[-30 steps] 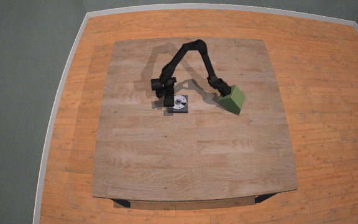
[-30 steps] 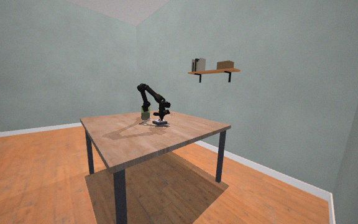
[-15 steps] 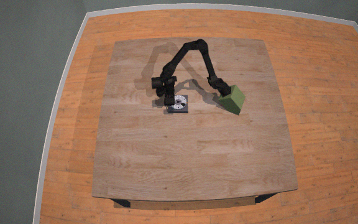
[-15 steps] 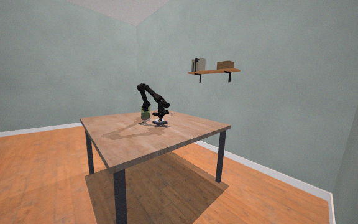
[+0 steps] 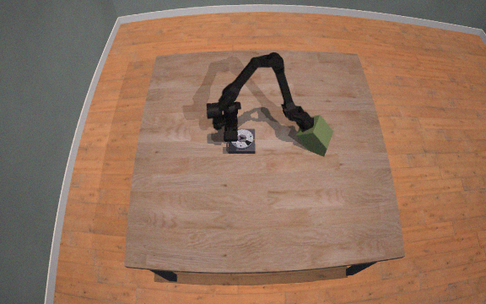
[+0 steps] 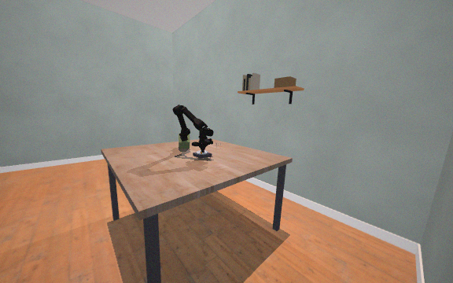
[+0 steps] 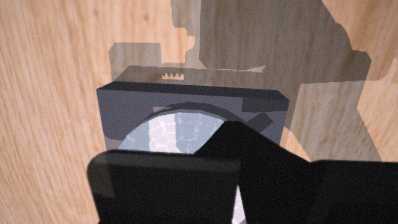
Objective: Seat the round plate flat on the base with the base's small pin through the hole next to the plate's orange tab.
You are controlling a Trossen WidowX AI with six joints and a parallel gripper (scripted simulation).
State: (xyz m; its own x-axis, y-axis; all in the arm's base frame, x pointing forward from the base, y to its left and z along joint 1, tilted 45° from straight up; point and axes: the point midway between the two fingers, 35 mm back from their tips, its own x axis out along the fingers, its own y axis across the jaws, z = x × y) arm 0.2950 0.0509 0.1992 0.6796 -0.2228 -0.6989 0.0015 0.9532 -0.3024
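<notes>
Now: hand 100 mm past the orange mark, 30 mm to the right of it and 50 mm above it. The rest, counted from my hand: dark square base 50 mm behind, 30 mm to the left, 60 mm below; raised centre hub 50 mm behind, 30 mm to the left, 40 mm below; plate 50 mm behind, 30 mm to the left, 40 mm below.
</notes>
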